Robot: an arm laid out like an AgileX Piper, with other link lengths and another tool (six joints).
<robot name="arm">
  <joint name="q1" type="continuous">
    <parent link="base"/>
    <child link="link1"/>
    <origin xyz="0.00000 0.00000 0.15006"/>
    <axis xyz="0 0 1"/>
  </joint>
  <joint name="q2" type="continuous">
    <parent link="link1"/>
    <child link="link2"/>
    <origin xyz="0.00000 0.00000 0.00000" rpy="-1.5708 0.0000 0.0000"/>
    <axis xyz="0 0 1"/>
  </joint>
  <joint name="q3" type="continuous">
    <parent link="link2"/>
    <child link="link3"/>
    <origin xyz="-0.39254 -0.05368 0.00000"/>
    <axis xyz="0 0 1"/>
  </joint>
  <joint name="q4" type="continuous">
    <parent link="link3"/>
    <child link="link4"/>
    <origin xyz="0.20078 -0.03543 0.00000" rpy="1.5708 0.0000 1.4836"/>
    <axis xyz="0 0 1"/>
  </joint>
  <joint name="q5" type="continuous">
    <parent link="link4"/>
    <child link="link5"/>
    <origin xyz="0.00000 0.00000 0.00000" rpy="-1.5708 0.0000 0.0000"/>
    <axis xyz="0 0 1"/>
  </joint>
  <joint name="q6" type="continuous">
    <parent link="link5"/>
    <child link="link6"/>
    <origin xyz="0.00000 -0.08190 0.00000" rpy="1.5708 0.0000 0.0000"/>
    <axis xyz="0 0 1"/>
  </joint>
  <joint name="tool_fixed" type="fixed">
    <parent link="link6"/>
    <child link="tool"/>
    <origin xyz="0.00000 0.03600 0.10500" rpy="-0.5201 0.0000 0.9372"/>
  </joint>
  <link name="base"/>
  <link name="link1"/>
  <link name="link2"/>
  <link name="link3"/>
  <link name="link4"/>
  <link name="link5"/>
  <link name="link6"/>
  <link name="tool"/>
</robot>
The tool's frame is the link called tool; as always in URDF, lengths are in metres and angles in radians. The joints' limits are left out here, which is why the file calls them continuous.
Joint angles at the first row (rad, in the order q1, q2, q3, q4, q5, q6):
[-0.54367 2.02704 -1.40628 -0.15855 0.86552 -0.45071]
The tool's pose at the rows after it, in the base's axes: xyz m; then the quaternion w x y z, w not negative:
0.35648 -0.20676 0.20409 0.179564 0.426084 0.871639 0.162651
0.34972 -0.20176 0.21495 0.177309 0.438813 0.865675 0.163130
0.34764 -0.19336 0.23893 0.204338 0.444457 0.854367 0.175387
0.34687 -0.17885 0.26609 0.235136 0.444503 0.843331 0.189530
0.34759 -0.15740 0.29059 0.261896 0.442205 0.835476 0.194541
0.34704 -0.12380 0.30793 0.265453 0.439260 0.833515 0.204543
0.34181 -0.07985 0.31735 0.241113 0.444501 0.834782 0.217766
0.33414 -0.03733 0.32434 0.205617 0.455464 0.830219 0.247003
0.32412 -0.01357 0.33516 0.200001 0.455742 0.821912 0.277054
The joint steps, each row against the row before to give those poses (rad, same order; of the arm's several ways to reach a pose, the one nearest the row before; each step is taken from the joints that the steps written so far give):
[-0.00001 -0.00545 -0.00586 0.00091 0.05168 0.01335]
[0.00000 -0.02714 -0.00003 0.00649 0.03942 0.01821]
[0.00000 -0.05919 0.00005 0.03729 0.01043 0.00631]
[0.01503 -0.06742 -0.00078 0.03648 0.00984 0.01515]
[0.04771 -0.06363 0.00004 -0.00011 0.01355 0.05964]
[0.07905 -0.04951 0.00000 0.00000 0.04447 0.07163]
[0.10384 -0.03272 0.00001 0.01125 0.08412 0.08902]
[0.08028 -0.02104 -0.00004 0.06624 0.07990 0.05770]
[0.03223 -0.04254 0.02324 0.06092 0.00986 0.01406]

